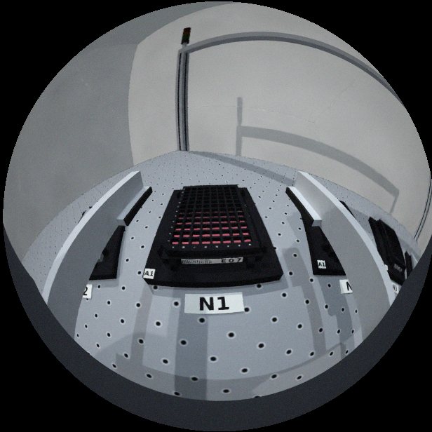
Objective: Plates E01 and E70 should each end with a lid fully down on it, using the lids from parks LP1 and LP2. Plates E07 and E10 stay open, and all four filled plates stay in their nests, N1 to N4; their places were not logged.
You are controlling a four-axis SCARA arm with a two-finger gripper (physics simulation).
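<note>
A black plate labelled E07 (pixel 212 225) sits in nest N1 (pixel 220 278), with its pink-filled wells uncovered. My gripper (pixel 218 176) is open and empty; its two fingers stand on either side of this plate, apart from it. Right of the right finger, a black nest (pixel 324 250) with an A1 tag is partly hidden, and its label shows only an N. Farther right, a dark plate (pixel 389 245) sits in another nest, its label too small to read surely. Plates E01, E10 and E70 cannot be identified, and lids do not show.
Left of the left finger, a black base (pixel 111 260) is partly hidden, with a cut-off label (pixel 87 291) ending in 2. A perforated table (pixel 231 345) lies under the nests. A grey post (pixel 183 100) with a signal light (pixel 186 36) rises at the back.
</note>
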